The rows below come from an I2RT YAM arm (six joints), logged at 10 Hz.
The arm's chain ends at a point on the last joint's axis. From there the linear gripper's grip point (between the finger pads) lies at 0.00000 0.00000 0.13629 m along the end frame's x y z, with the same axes.
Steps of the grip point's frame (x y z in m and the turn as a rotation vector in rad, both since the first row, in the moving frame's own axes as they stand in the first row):
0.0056, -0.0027, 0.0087, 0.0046, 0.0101, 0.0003
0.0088, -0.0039, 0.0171, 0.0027, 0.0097, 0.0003
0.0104, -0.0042, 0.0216, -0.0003, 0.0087, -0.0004
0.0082, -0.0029, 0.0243, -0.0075, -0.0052, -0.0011
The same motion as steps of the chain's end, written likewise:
0.0042, -0.0021, 0.0087, 0.0046, 0.0101, 0.0003
0.0075, -0.0035, 0.0171, 0.0027, 0.0097, 0.0003
0.0092, -0.0042, 0.0216, -0.0003, 0.0087, -0.0004
0.0089, -0.0039, 0.0243, -0.0075, -0.0052, -0.0011

